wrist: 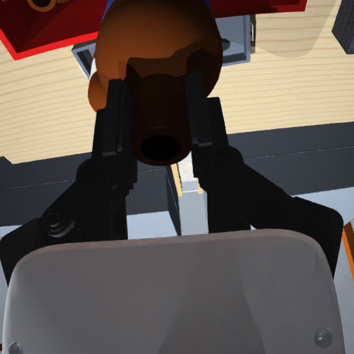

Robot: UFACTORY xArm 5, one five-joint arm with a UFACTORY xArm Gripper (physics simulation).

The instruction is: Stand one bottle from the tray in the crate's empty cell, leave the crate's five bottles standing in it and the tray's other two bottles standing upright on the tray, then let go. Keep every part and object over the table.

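Observation:
My gripper (158, 95) is shut on the neck of a brown bottle (157, 37), with a finger on each side. The bottle's dark open mouth faces the camera, and a bit of blue shows at its far sides. A red-walled container (60, 44) lies beyond it along the top; part of another bottle (42, 5) with a round mouth shows inside at the upper left. A shallow grey box (237, 60) lies behind the held bottle, mostly hidden by it. Another rounded brown shape (95, 95) shows at its left. I cannot tell which container is crate or tray, and the held bottle's base is hidden.
The pale wooden table top (280, 90) ends at a dark band (295, 145) across the view. A light grey post (193, 212) shows below the bottle's mouth. A dark block (345, 27) stands at the upper right. An orange edge (348, 245) shows at the right.

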